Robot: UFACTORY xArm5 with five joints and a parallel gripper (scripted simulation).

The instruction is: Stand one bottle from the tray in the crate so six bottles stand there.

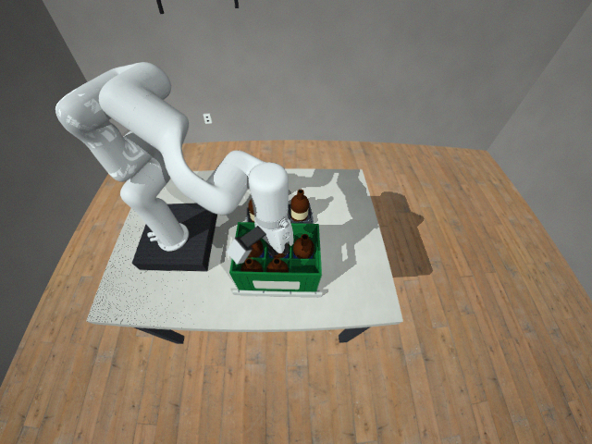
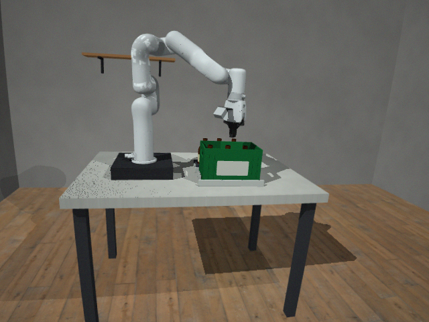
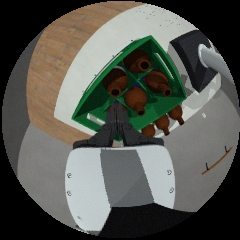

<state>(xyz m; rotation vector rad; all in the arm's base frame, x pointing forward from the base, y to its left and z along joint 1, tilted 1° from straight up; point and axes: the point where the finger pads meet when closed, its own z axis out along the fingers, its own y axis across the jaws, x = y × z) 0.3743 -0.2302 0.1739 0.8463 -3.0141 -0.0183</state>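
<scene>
The brown bottle is 60 mm ahead of my hand, 280 mm to the left of it and 160 mm below it. The rest, counted from my hand: green crate (10 mm ahead, 40 mm to the left, 160 mm below); then dark tray (60 mm ahead, 280 mm to the left, 230 mm below).
</scene>
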